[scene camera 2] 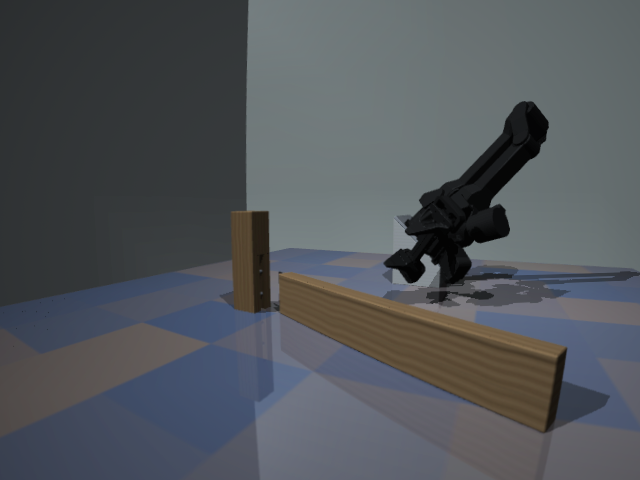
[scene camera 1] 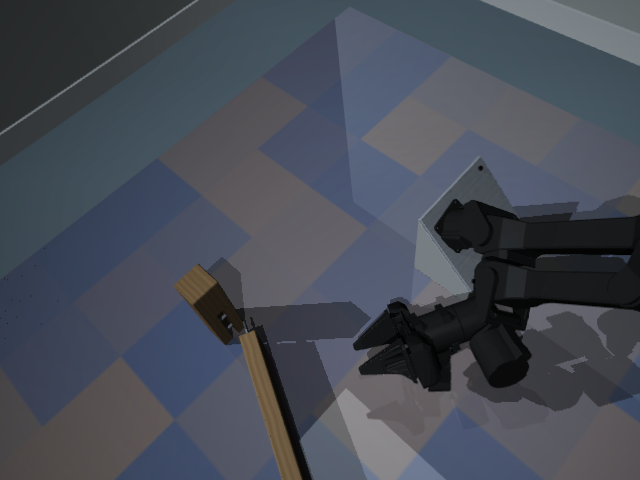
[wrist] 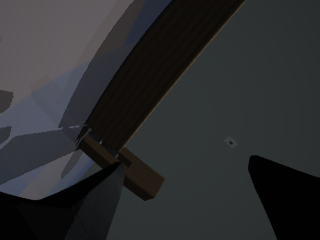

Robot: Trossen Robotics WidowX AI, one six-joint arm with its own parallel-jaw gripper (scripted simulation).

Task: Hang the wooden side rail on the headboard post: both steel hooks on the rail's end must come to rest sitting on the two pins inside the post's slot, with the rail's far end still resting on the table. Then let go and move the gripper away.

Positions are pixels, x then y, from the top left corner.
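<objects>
Scene camera 2 shows my gripper at (395,249). Scene camera 1 and the wrist view show the gripper as well; on it, (wrist: 92,201) and (scene camera 1: 378,342) are the same spot. On a wooden headboard post, (wrist: 139,178) and (scene camera 2: 264,237) are the same spot.
</objects>
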